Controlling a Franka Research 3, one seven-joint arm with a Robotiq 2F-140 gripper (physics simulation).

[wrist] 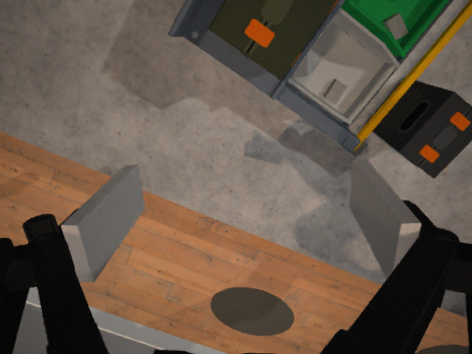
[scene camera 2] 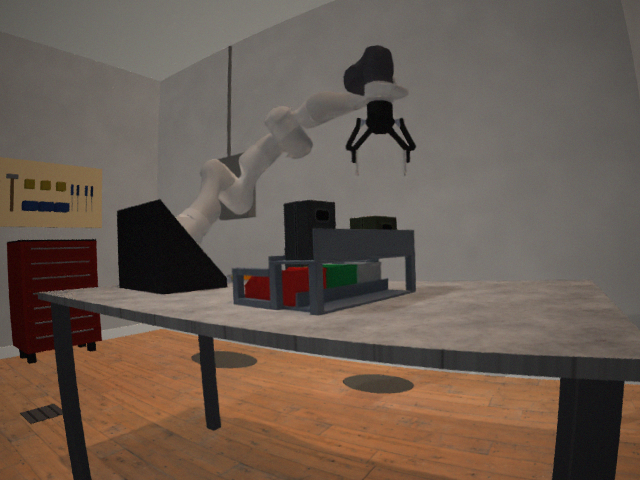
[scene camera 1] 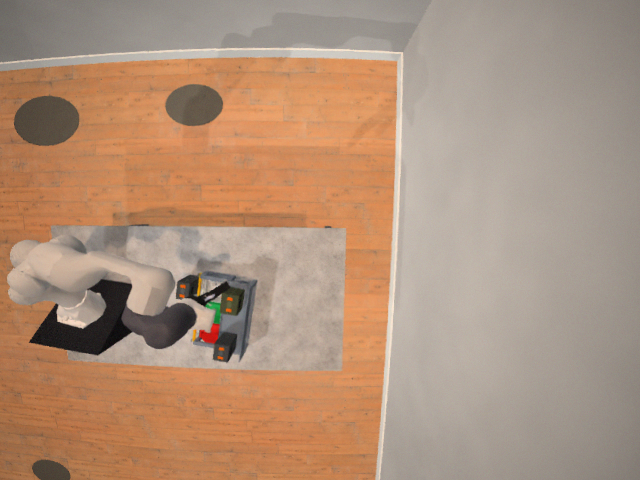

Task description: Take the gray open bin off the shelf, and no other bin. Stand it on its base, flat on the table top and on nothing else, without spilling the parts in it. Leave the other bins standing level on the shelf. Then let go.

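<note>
The gray open bin (scene camera 1: pixel 207 283) (scene camera 2: pixel 369 272) (wrist: pixel 320 65) stands at one end of the lower level of the shelf (scene camera 1: pixel 233 325) (scene camera 2: pixel 363 242) (wrist: pixel 310 117), with a small gray part inside. A green bin (scene camera 1: pixel 215 313) (scene camera 2: pixel 342 275) (wrist: pixel 415 12) stands beside it, and a red bin (scene camera 1: pixel 210 334) (scene camera 2: pixel 295 281) is at the other end. My gripper (scene camera 1: pixel 210 293) (scene camera 2: pixel 381 170) (wrist: pixel 243 185) is open and empty, pointing down high above the shelf. In the wrist view the gray bin lies above and to the right of the space between the fingers.
A dark case (scene camera 1: pixel 186 287) (wrist: pixel 425 130) stands on the table (scene camera 1: pixel 305 299) (scene camera 2: pixel 491 310) (wrist: pixel 200 145) near the gray bin. An olive case (scene camera 1: pixel 232 301) (scene camera 2: pixel 373 223) (wrist: pixel 280 45) and a tall black case (scene camera 1: pixel 225 347) (scene camera 2: pixel 309 227) stand on the shelf's upper part. A yellow strip (wrist: pixel 415 75) runs along the shelf front.
</note>
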